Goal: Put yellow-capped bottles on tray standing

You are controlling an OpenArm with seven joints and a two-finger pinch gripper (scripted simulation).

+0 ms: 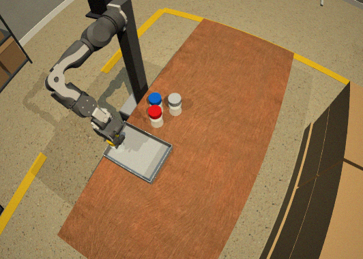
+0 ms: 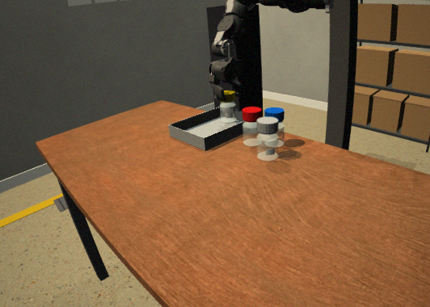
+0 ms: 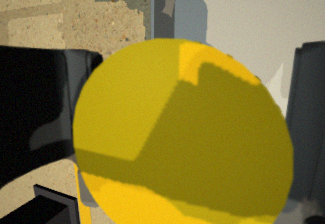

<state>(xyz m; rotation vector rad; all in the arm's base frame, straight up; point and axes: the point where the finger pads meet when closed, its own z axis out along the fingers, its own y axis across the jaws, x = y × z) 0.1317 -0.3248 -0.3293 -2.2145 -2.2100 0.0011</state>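
The yellow-capped bottle is 5 cm below my hand. The rest, counted from my hand: blue-capped bottle: 5 cm ahead, 24 cm to the left, 5 cm below; red-capped bottle: 9 cm ahead, 19 cm to the left, 5 cm below; grey tray: 9 cm ahead, 2 cm to the left, 8 cm below.
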